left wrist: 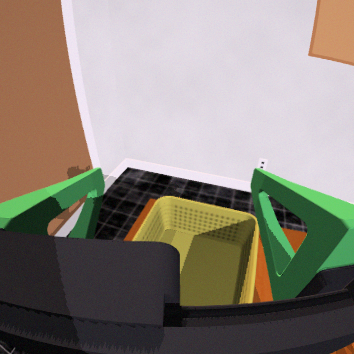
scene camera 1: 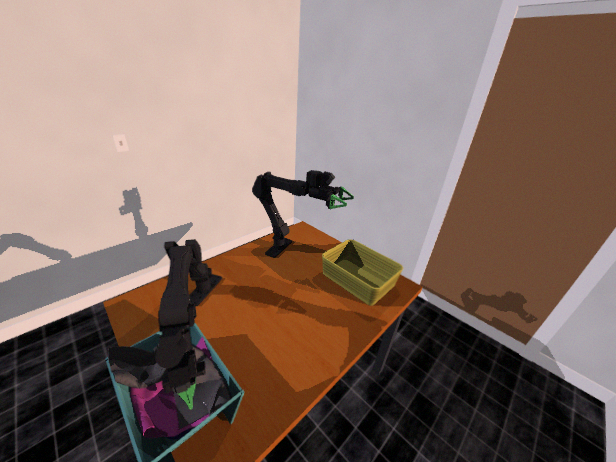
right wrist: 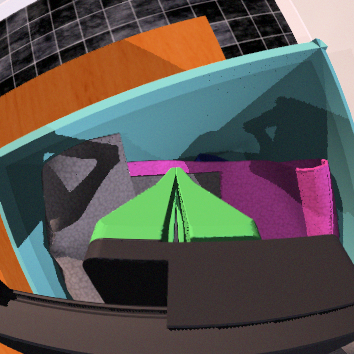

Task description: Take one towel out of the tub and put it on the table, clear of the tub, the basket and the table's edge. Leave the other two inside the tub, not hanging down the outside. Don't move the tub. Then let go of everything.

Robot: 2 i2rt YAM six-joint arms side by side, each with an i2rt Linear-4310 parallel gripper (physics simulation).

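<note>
The teal tub stands at the table's lower left in scene camera 1. Inside lie a magenta towel, a dark grey towel and brownish-grey cloth. Whether the grey parts are one towel or two I cannot tell. My right gripper is shut, its tips together, inside the tub outline over the dark grey towel; no cloth shows clearly between the tips. My left gripper is open and empty, high above the table.
A yellow basket stands near the table's far right corner, below my left gripper. The wooden table extends between basket and tub. The tub walls rise around my right gripper. A small dark blue patch shows behind the magenta towel.
</note>
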